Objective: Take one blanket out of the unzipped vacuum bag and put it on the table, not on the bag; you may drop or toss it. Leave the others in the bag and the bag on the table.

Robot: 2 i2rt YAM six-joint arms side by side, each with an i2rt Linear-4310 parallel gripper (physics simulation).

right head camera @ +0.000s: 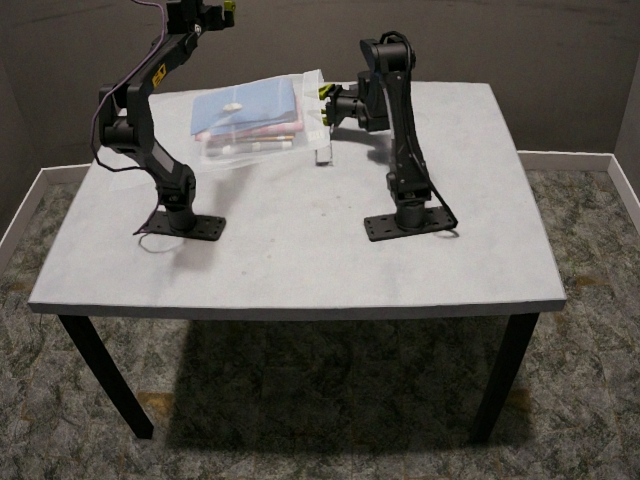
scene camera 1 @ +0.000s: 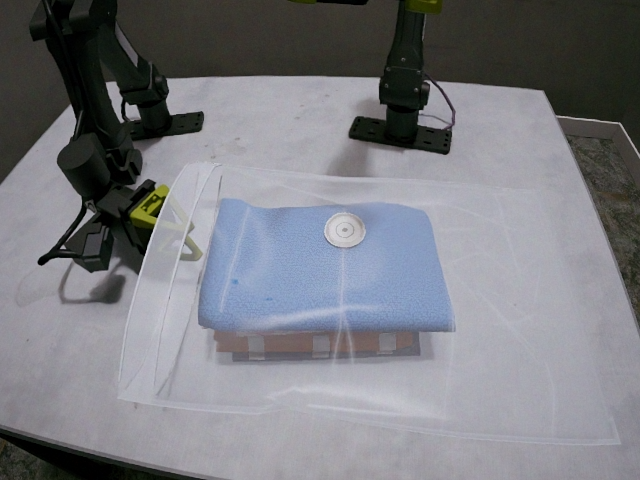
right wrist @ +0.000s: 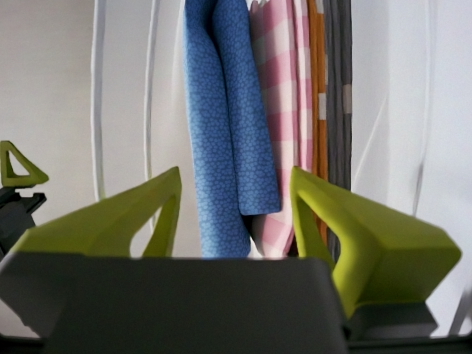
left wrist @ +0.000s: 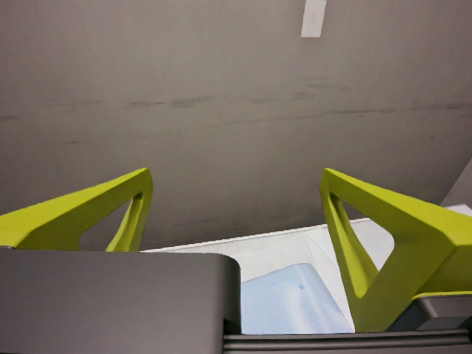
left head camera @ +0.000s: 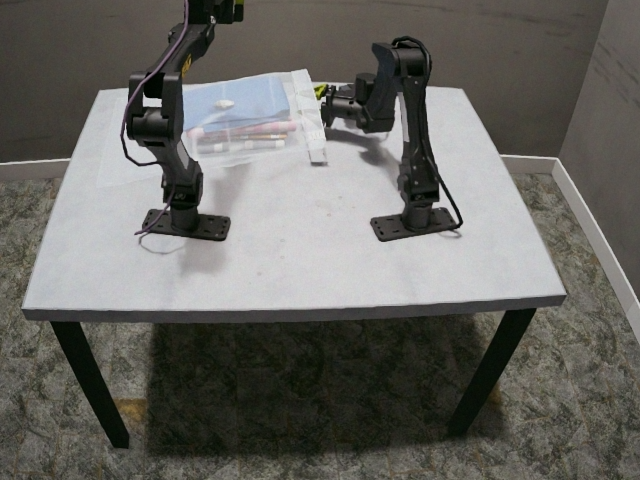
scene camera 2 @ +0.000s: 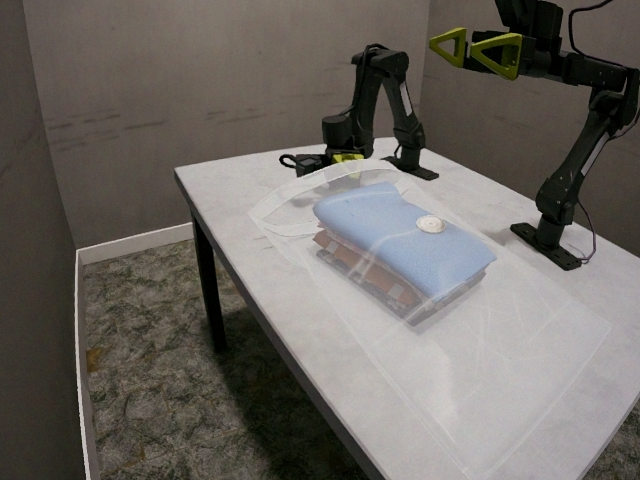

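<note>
A clear vacuum bag (scene camera 1: 496, 403) (scene camera 2: 454, 392) lies on the table, its open mouth toward my right arm. Inside is a stack: blue blanket (scene camera 1: 289, 268) (scene camera 2: 382, 217) (right wrist: 212, 130) on top, then pink checked blanket (right wrist: 280, 115), orange blanket (right wrist: 318, 145) (scene camera 1: 367, 340) and grey blanket (right wrist: 340, 125). My right gripper (right wrist: 235, 176) (scene camera 1: 195, 241) is inside the bag's mouth, partly open. In the right wrist view its fingertips stand on either side of the blue blanket's folded edge and part of the pink one; nothing is clamped. My left gripper (left wrist: 236, 177) (scene camera 2: 451, 48) is open, empty, high above the table.
A round white valve (scene camera 1: 344, 229) (scene camera 2: 430, 224) sits on the bag's upper sheet over the blue blanket. The bag's raised mouth edge arches over the right fingers. Both arm bases (left head camera: 217, 230) (left head camera: 385, 230) are mounted on the pale table (left head camera: 310, 279). Grey walls surround it.
</note>
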